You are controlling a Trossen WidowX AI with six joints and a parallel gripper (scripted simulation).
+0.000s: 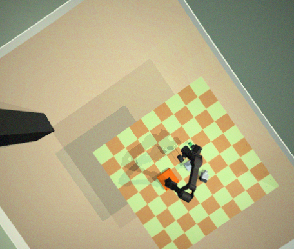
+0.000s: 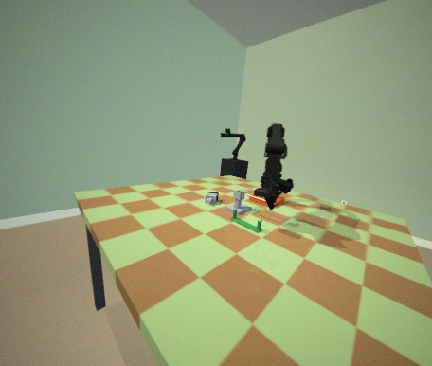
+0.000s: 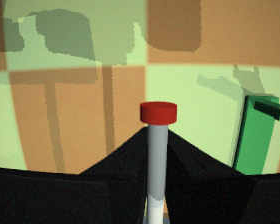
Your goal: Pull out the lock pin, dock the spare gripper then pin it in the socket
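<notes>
Now: the green rest 10 cm ahead of my gripper tip, 5 cm to the right of it and 4 cm below it. Round my gripper tip: mount: 1 cm ahead, 17 cm to the right, 1 cm below; spare gripper: 6 cm ahead, 32 cm to the right, 4 cm below.
</notes>
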